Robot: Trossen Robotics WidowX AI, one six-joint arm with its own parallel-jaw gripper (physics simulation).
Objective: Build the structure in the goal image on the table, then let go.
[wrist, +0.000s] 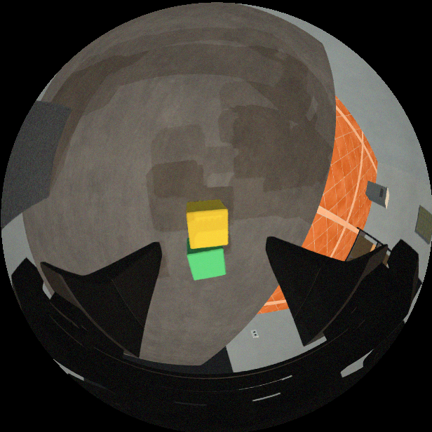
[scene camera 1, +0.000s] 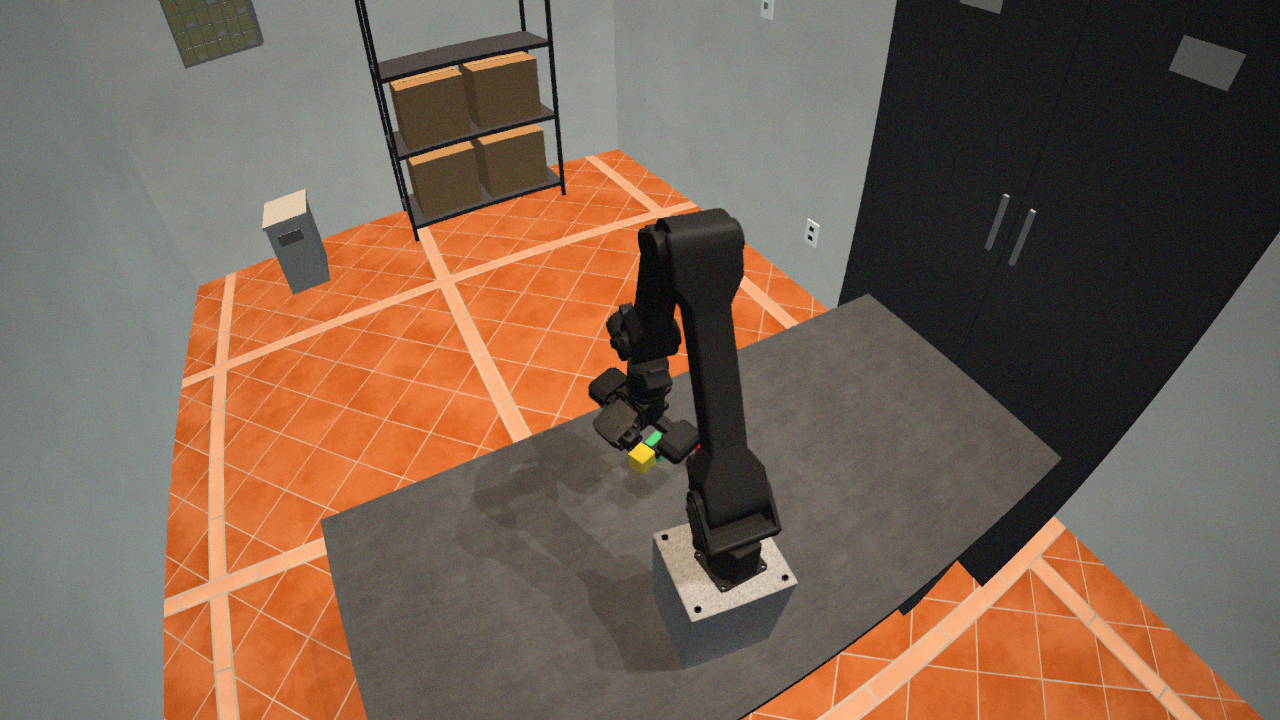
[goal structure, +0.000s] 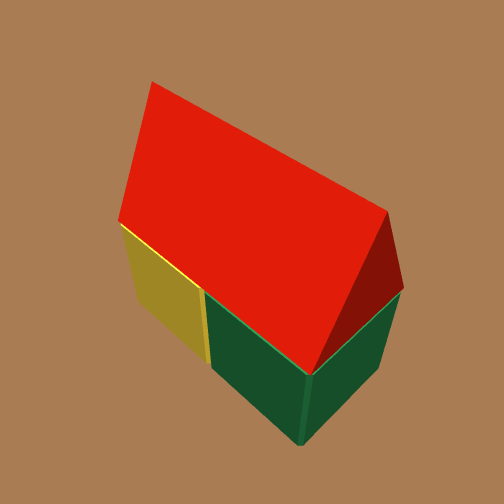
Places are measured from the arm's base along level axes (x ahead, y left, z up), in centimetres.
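Pixels of known places: gripper, fingertip midpoint: [scene camera 1: 641, 443]; arm's base, link origin: [scene camera 1: 730, 561].
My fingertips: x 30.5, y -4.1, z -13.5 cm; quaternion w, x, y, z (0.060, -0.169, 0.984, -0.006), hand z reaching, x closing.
Note:
Ahead of a thing's pixels: the offset from my fingertips to its top centre. "*": to the spot under its first point. Level surfaces: height alone.
A yellow block {dx +0.1, dy -0.1, dz -2.8 cm} [scene camera 1: 641, 458] [wrist: 208, 229] and a green block {dx +1.0, dy -3.7, dz -2.8 cm} [scene camera 1: 654, 438] [wrist: 207, 264] are close together over the table {dz -6.0 cm} [scene camera 1: 895, 402] [wrist: 115, 165]. In the wrist view the yellow block overlaps part of the green one; whether they touch or differ in height is not clear. My gripper [scene camera 1: 650, 444] [wrist: 213, 246] is open, pointing down, with its fingers apart on either side of the blocks and nothing held between them. A small pink-red bit {* dx -5.5, dy -7.5, dz +0.5 cm} [scene camera 1: 698, 446] shows beside the arm, mostly hidden behind it.
The arm's pale base block [scene camera 1: 725, 626] stands at the near side of the table. Beyond the table are a shelf rack [scene camera 1: 462, 56] with brown boxes, a grey bin [scene camera 1: 305, 255] [wrist: 376, 193] and a black cabinet [scene camera 1: 957, 179]. The arm's shadow falls across the table.

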